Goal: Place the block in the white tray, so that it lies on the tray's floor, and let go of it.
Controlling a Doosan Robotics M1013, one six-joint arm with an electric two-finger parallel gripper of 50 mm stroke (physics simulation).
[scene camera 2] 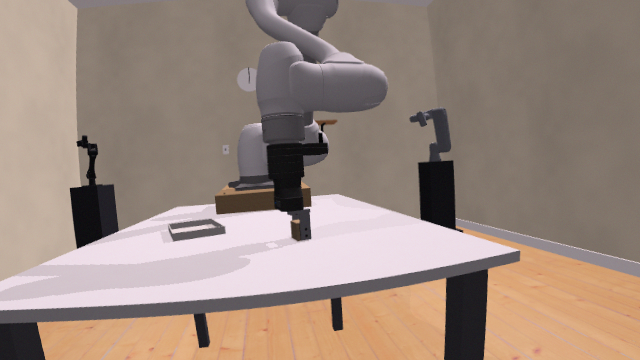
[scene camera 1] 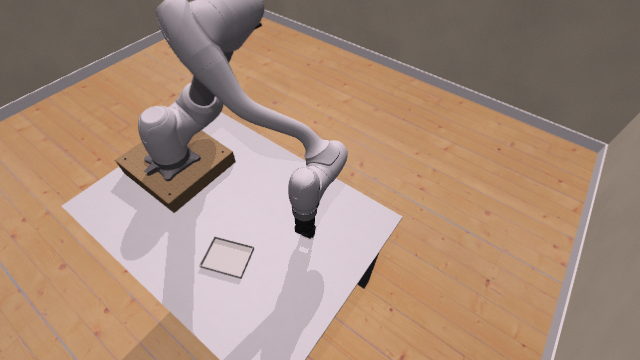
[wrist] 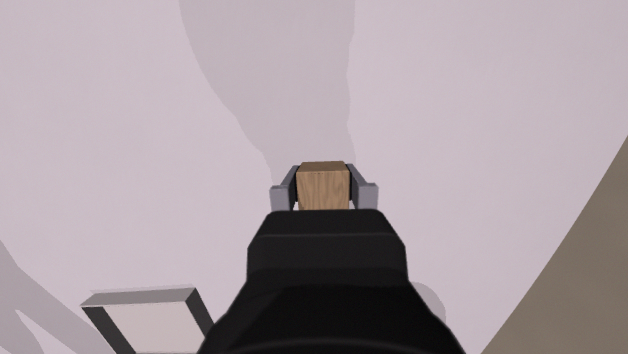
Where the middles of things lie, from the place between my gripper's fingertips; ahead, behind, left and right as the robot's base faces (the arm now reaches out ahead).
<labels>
Now: hand 170 mm past the white tray (scene camera 1: 224,256), 280 mm to the left of it and 10 mm below it. From my hand the other things lie so: wooden block (wrist: 324,185) (20 mm above).
</labels>
